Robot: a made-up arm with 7 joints.
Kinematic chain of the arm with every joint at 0, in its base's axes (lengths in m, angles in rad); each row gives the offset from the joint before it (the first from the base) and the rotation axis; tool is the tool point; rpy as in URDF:
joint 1: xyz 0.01 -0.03 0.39 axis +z
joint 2: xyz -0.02 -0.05 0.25 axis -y
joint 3: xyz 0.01 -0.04 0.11 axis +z
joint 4: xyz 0 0.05 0.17 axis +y
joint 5: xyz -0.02 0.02 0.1 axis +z
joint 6: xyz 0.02 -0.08 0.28 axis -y
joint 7: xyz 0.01 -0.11 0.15 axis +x
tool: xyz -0.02 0.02 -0.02 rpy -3.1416 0 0
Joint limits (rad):
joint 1: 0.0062..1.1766
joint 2: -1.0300..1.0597
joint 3: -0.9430..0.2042
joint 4: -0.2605..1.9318
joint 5: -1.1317..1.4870
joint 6: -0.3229..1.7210
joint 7: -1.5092..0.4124
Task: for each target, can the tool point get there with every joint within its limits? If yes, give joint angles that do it. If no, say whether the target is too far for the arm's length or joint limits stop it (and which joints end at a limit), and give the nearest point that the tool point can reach.
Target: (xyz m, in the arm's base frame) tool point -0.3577 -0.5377 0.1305
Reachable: no: joint limits stop it (at a limit: joint 2, joint 3, joint 4, joint 5, joint 6, joint 7) | nearest point -0.3839 -0.5739 0.6191 | short by 0.491 m
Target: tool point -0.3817 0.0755 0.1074
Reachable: no: joint limits stop it (at a limit: joint 1, joint 2, joint 3, joint 4, joint 5, joint 6, joint 7) | nearest point -0.0338 0.1086 0.2693 | short by 0.385 m
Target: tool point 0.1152 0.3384 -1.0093
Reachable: no: too far | nearest point 0.1599 0.2031 0.2286 | short by 1.246 m
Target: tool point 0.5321 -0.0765 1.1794
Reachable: yes | joints 0.5164 -0.5720 -0.6458 0.5444 0.2524 0.8654 -0.2145
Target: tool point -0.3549 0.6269 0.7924
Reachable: no: joint limits stop it (at a limit: joint 1, joint 2, joint 3, joint 4, joint 5, joint 7) | nearest point -0.0279 0.4565 1.0088 | short by 0.428 m
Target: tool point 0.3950 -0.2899 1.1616
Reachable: yes | joints 0.6779 0.2648 -0.5966 1.2655 0.2213 0.7389 -1.0020
